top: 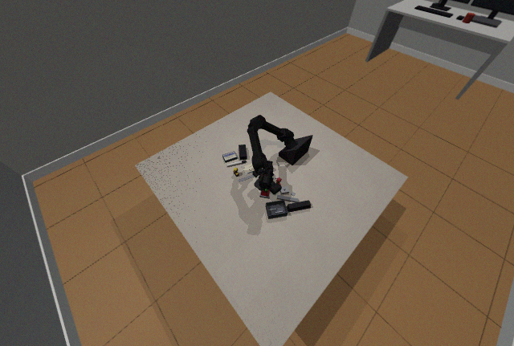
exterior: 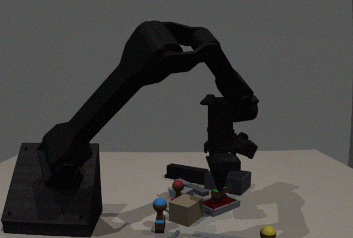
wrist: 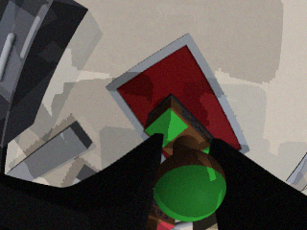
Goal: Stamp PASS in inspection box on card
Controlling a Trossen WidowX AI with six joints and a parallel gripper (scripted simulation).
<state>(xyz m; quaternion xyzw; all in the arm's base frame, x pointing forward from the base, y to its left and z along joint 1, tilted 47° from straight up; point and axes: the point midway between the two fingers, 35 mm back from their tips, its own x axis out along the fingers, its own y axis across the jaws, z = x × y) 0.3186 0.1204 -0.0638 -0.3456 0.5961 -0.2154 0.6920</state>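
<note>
Right now my gripper tip is 4 cm above the red ink pad. Round my gripper tip: tan block 7 cm to the right, 7 cm behind, 3 cm below; green-knobbed stamp right at my gripper tip; dark tray 14 cm to the left, 4 cm below, 3 cm ahead.
</note>
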